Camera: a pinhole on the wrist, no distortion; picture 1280 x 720 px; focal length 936.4 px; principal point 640.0 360.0 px. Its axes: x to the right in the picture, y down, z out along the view. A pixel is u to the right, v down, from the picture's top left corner.
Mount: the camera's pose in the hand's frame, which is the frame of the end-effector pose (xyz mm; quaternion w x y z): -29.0 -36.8 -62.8 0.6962 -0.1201 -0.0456 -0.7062
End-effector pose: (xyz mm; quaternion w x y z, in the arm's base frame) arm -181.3 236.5 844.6 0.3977 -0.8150 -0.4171 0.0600
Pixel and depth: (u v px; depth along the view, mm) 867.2 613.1 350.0
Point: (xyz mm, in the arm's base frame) -264.0 495.4 703.7
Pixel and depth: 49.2 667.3 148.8
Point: -126.3 265.3 755.0
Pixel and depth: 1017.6 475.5 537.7
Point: -415.0 646.2 614.9
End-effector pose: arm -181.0 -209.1 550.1 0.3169 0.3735 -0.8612 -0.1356
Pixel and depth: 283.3 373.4 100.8
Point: -202.1 -180.6 534.4
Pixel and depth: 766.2 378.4 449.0
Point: -448.6 -224.7 272.9
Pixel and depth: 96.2 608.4 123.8
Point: -247.6 -179.9 558.2
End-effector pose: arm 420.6 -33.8 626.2 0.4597 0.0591 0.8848 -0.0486
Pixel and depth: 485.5 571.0 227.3
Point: 517.4 -0.7 504.9
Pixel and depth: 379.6 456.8 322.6
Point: 598.7 59.8 461.9
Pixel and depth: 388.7 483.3 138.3
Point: 471.8 -11.6 587.5
